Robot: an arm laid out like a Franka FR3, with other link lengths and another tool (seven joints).
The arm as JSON. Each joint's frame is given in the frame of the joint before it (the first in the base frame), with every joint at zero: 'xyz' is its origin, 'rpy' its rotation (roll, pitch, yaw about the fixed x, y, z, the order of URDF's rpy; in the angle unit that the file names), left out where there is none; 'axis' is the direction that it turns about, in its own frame. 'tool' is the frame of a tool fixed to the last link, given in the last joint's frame.
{
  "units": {
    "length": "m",
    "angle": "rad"
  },
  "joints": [
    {
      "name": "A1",
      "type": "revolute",
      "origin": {
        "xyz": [
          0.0,
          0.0,
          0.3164
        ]
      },
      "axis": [
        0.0,
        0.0,
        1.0
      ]
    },
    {
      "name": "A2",
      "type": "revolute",
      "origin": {
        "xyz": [
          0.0,
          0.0,
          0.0
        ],
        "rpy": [
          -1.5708,
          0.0,
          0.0
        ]
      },
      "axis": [
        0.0,
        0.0,
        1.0
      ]
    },
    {
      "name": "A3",
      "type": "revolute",
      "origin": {
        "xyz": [
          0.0,
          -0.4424,
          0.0
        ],
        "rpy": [
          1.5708,
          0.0,
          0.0
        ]
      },
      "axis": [
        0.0,
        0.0,
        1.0
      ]
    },
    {
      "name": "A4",
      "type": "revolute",
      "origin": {
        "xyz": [
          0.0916,
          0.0,
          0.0
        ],
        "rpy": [
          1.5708,
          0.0,
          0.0
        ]
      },
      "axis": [
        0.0,
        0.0,
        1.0
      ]
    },
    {
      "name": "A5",
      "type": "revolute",
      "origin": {
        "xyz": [
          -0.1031,
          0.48,
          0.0
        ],
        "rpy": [
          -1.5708,
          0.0,
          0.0
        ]
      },
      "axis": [
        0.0,
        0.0,
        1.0
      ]
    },
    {
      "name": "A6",
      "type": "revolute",
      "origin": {
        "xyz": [
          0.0,
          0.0,
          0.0
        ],
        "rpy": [
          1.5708,
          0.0,
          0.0
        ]
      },
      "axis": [
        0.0,
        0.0,
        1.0
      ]
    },
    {
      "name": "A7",
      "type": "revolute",
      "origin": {
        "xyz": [
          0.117,
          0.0,
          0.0
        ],
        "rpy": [
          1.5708,
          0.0,
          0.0
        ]
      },
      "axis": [
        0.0,
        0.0,
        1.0
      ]
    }
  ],
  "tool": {
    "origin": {
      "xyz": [
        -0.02,
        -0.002,
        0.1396
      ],
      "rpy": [
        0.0,
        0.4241,
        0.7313
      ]
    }
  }
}
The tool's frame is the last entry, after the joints.
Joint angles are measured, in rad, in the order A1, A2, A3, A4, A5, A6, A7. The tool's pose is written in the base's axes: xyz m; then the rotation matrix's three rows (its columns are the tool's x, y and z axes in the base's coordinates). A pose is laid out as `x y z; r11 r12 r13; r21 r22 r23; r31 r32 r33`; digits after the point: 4 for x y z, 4 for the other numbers.
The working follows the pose.
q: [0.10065 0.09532 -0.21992 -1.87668 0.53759 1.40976 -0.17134]
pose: 0.6359 0.0062 0.5048; 0.6888 -0.7102 -0.1453; -0.6529 -0.6949 0.3013; -0.3149 -0.1127 -0.9424
Where each joint sits with the arm in this pose, in the base's axes (m; each line is computed from the numbers above, not from the rounded line before):
A1: 0.0000 0.0000 0.3164
A2: 0.0000 0.0000 0.3164
A3: 0.0419 0.0042 0.7568
A4: 0.1324 -0.0067 0.7483
A5: 0.6112 -0.0655 0.6569
A6: 0.6112 -0.0655 0.6569
A7: 0.7116 -0.0690 0.5970
the tool: 0.6359 0.0062 0.5048

